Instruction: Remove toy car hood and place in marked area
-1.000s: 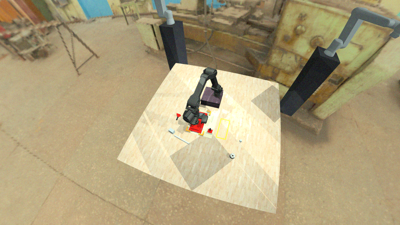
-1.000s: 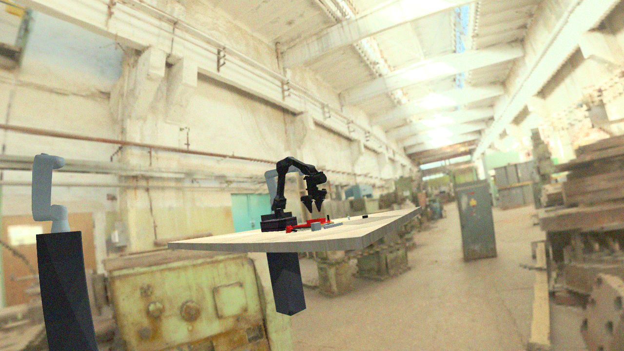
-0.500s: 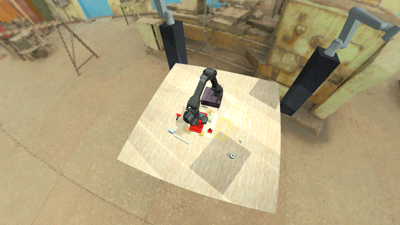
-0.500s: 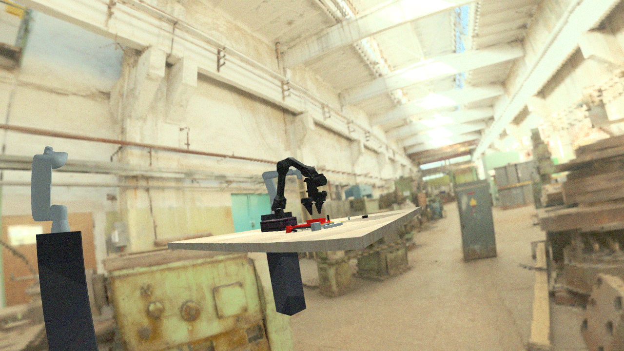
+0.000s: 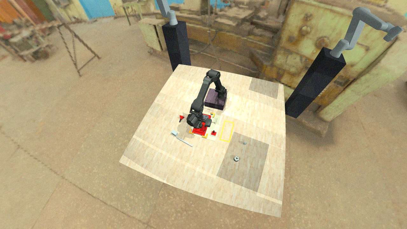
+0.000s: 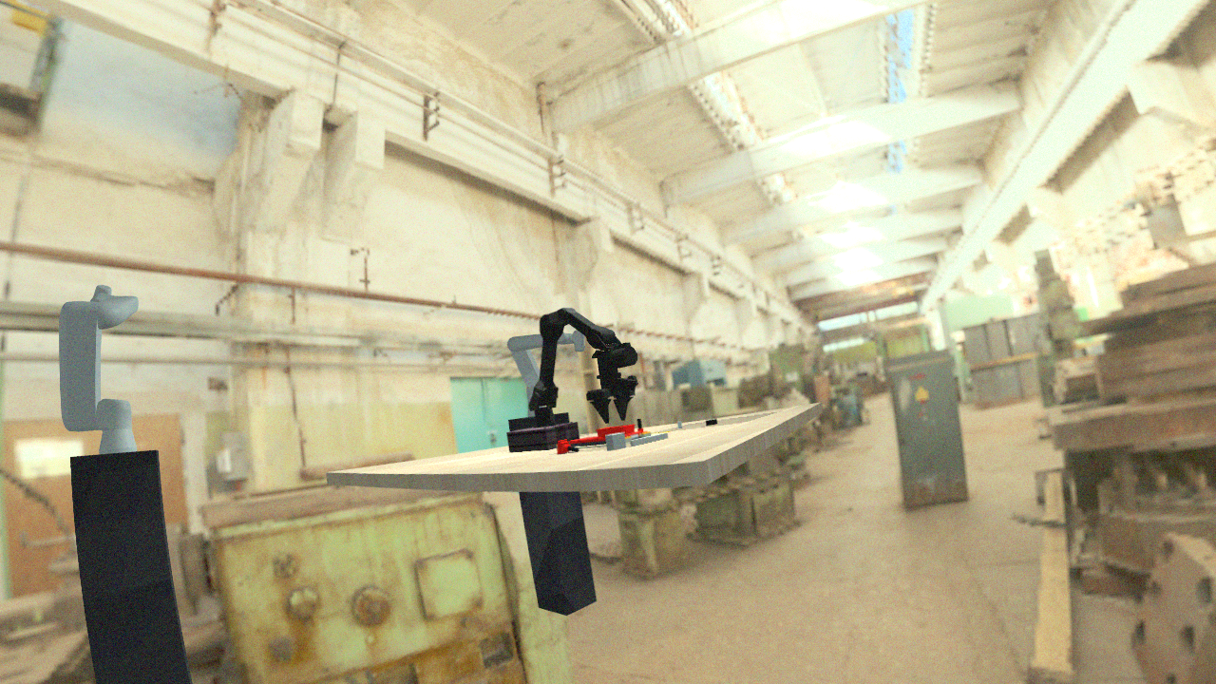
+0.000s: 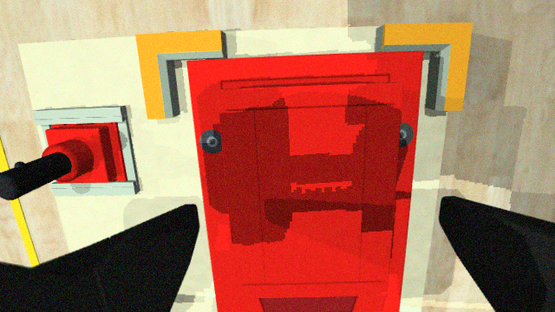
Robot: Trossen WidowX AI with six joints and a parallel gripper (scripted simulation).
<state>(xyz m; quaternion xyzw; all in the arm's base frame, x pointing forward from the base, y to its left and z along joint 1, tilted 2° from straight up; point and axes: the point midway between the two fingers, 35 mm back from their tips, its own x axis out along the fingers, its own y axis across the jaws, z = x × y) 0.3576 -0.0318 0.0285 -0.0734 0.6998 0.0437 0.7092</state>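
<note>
Right now the red hood is 2 cm below my gripper tip. Also, from my gripper tip: small grey piece 39 cm to the left, 5 cm below, 4 cm behind; then grey rod 16 cm ahead, 6 cm below, 5 cm to the right.
</note>
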